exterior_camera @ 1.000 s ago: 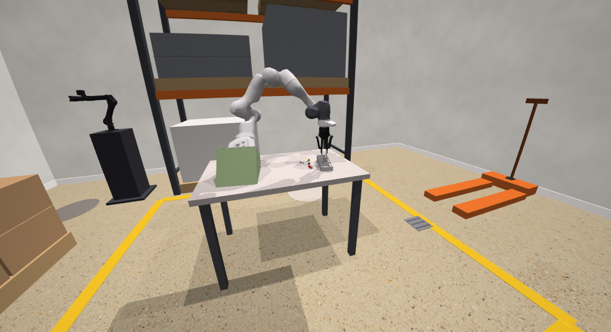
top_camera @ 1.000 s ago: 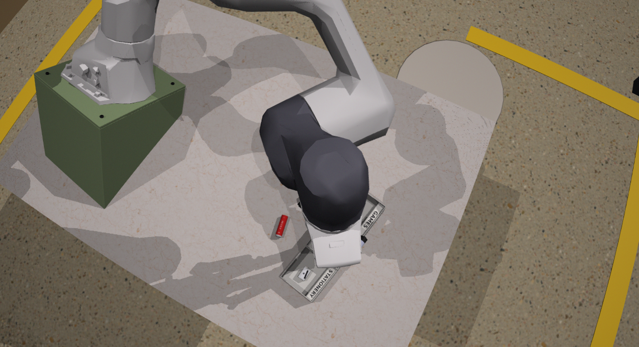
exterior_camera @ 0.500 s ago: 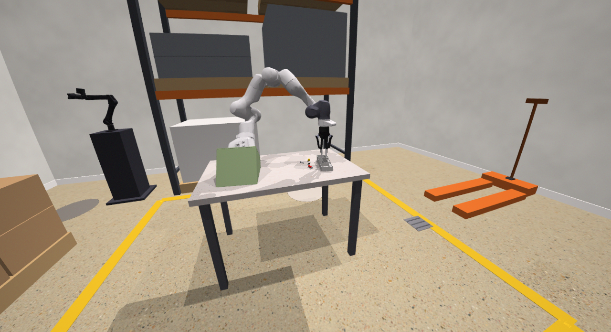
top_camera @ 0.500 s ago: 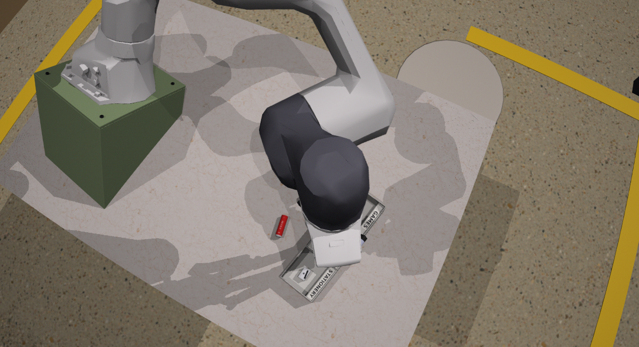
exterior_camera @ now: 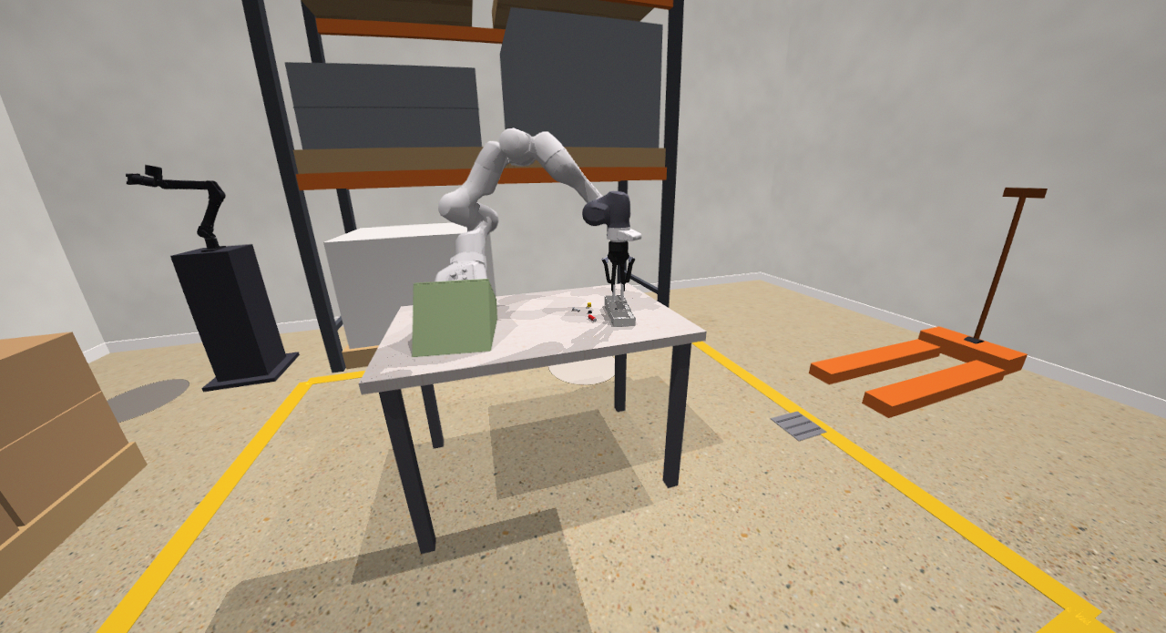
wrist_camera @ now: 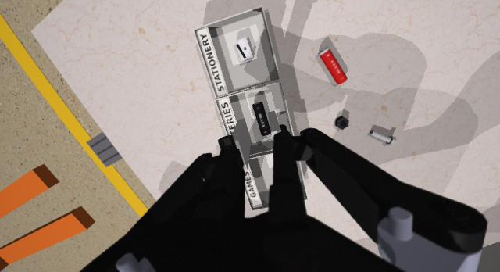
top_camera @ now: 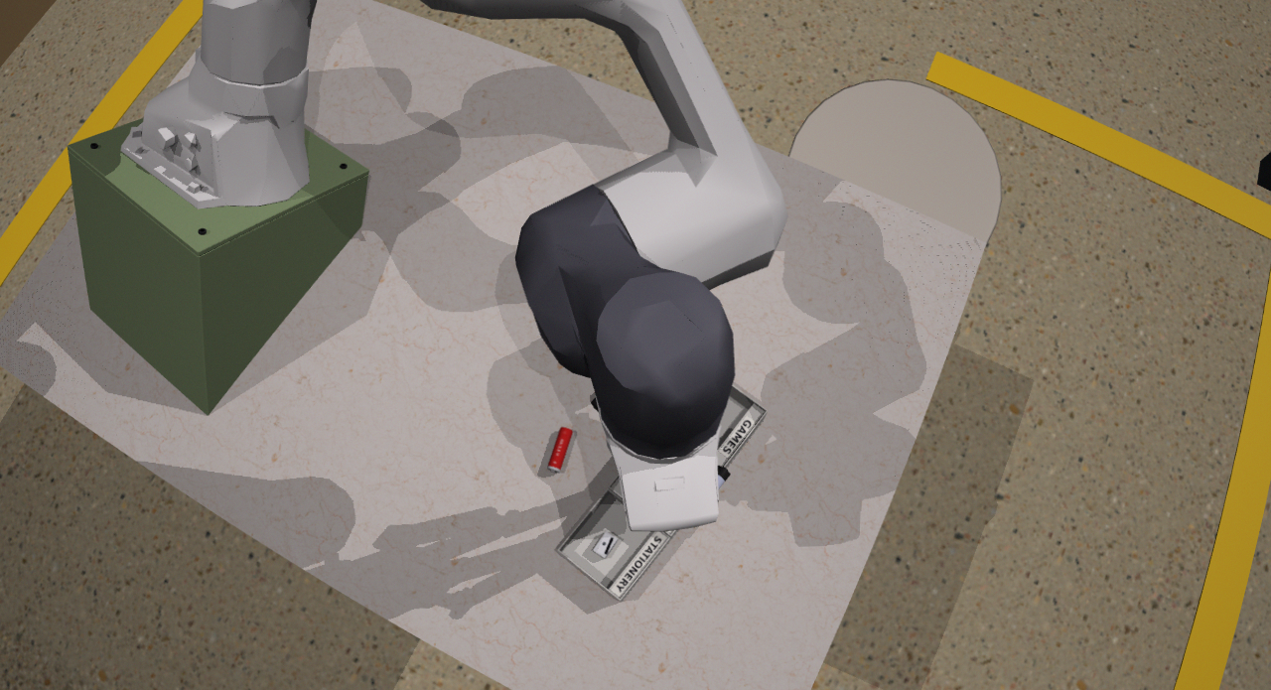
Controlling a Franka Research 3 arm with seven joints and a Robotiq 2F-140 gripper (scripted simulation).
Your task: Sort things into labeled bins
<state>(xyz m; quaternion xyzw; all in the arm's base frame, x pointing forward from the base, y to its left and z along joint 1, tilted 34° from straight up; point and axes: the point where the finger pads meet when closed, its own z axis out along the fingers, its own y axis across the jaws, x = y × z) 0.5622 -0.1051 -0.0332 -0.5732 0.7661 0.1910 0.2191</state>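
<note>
The red battery is 110 mm behind my hand, 10 mm to the right of it and 90 mm below it. From my hand the other things lie so: black nut (100 mm behind, 70 mm to the left, 100 mm below); then black battery (10 mm to the left, 90 mm below); then yellow die (70 mm behind, 150 mm to the left, 90 mm below).
</note>
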